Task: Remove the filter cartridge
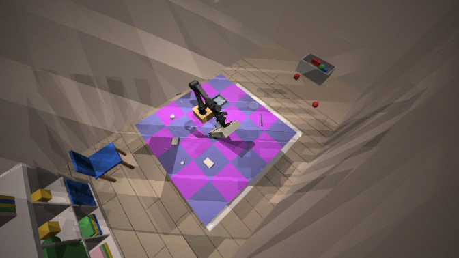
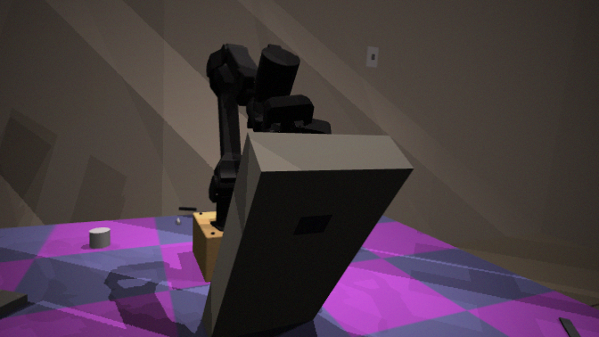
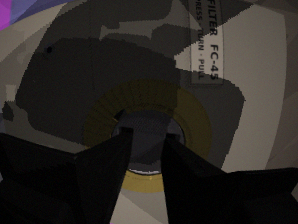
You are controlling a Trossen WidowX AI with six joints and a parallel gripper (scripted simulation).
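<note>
The round grey filter cartridge lies 10 mm ahead of my gripper tip and 10 mm below it. From my gripper tip the other things lie so: tan service panel (40 mm behind, 10 mm to the left, 80 mm below); then grey tray (390 mm behind, 360 mm to the left, 240 mm below).
</note>
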